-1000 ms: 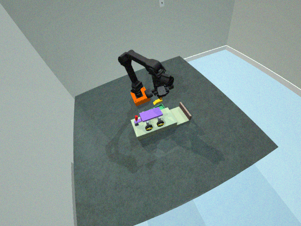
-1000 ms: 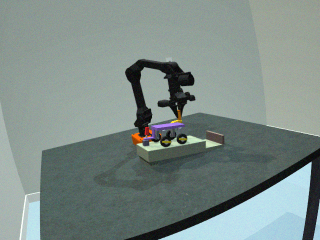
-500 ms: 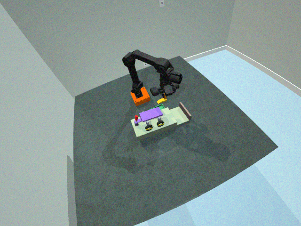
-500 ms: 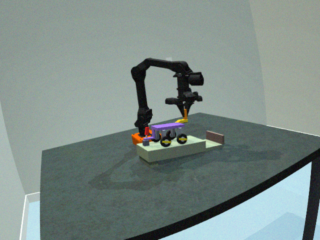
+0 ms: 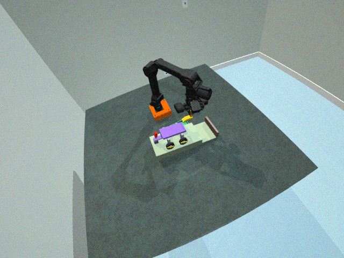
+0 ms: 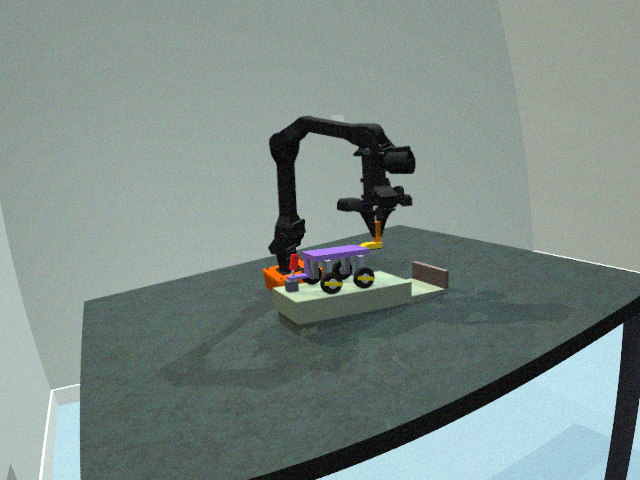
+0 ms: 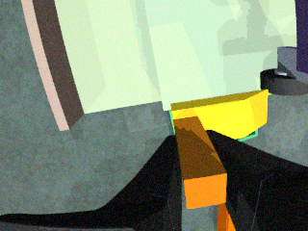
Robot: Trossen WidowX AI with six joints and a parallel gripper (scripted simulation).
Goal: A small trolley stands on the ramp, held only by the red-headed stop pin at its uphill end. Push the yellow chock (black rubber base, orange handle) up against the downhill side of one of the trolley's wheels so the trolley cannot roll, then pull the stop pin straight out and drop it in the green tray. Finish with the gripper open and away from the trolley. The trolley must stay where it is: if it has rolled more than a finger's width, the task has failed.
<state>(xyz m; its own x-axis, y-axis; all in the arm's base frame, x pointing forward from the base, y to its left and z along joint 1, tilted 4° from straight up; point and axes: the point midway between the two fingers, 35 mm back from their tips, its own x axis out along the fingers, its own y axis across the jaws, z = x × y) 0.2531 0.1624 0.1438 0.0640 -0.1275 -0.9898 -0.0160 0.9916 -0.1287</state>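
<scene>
The red-headed stop pin lies 240 mm to the right of my gripper tip, 50 mm ahead of it and 20 mm below it. Also, from my gripper tip: brown end stop: 120 mm below, 110 mm to the left, 60 mm ahead; yellow chock: 20 mm to the right; purple trolley: 150 mm to the right, 60 mm ahead, 40 mm below.
</scene>
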